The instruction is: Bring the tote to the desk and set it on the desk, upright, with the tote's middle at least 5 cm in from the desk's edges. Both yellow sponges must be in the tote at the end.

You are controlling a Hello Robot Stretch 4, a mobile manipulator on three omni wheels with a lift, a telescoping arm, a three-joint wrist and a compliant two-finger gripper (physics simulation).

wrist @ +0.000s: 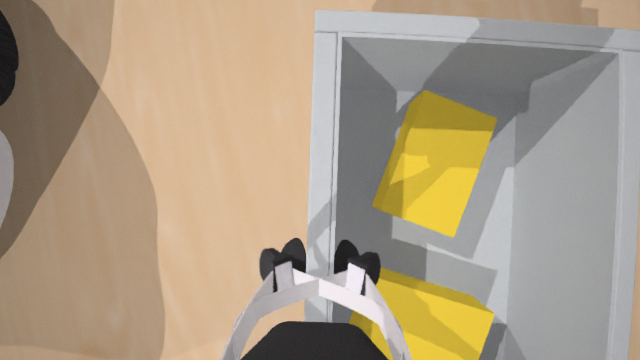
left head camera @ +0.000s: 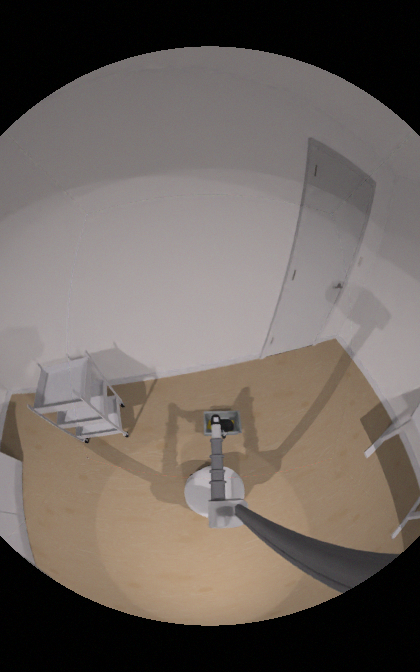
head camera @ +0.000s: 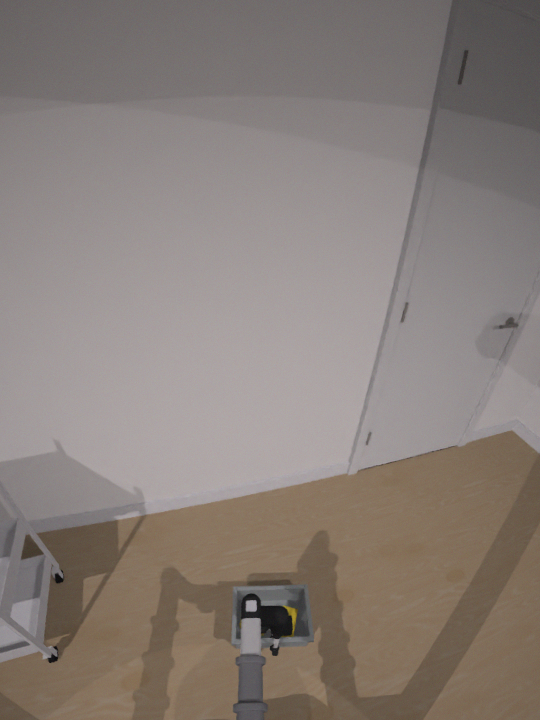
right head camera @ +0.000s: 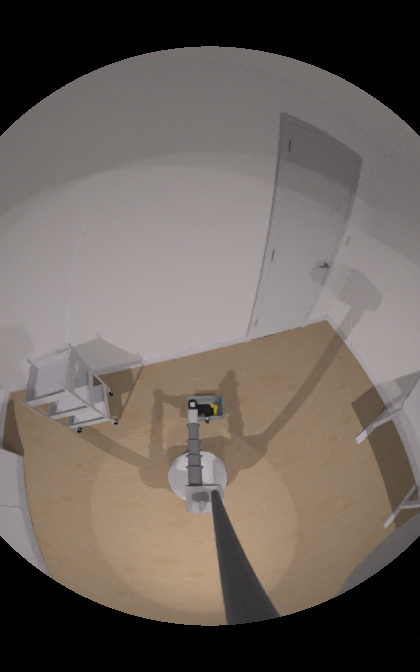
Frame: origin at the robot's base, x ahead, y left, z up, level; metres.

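Where they show: gripper, fingertip midpoint: (wrist: 320,259).
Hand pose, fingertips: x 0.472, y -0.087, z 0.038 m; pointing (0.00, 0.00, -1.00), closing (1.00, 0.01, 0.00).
Each offset is from my fingertips to the top centre of the thing. "pt": to the spot under its first point.
The grey tote (head camera: 310,616) (left head camera: 240,424) (right head camera: 223,407) (wrist: 321,150) stands upright on the floor in front of the robot. In the wrist view one yellow sponge {0.090 m ahead, 0.075 m left, 0.017 m down} (wrist: 437,165) lies inside it, and the other yellow sponge {0.085 m ahead, 0.059 m right, 0.017 m down} (wrist: 440,320) lies inside too, partly hidden behind the gripper. Yellow also shows in the tote in the head view, beside the dark wrist. My gripper (wrist: 320,259) (head camera: 274,645) is shut on the tote's near wall, one fingertip outside and one inside. At the right edge, what looks like the desk (left head camera: 390,439) (right head camera: 379,426) shows in part, with pale legs.
A white wheeled cart {pt 0.092 m ahead, 0.869 m left, 0.358 m up} (head camera: 14,569) (left head camera: 65,382) (right head camera: 50,375) stands at the left near the wall. A white cabinet-like block (left head camera: 10,495) (right head camera: 10,490) is at the lower left. A closed door (head camera: 465,261) (left head camera: 330,240) (right head camera: 310,225) is in the wall beyond, at the right.
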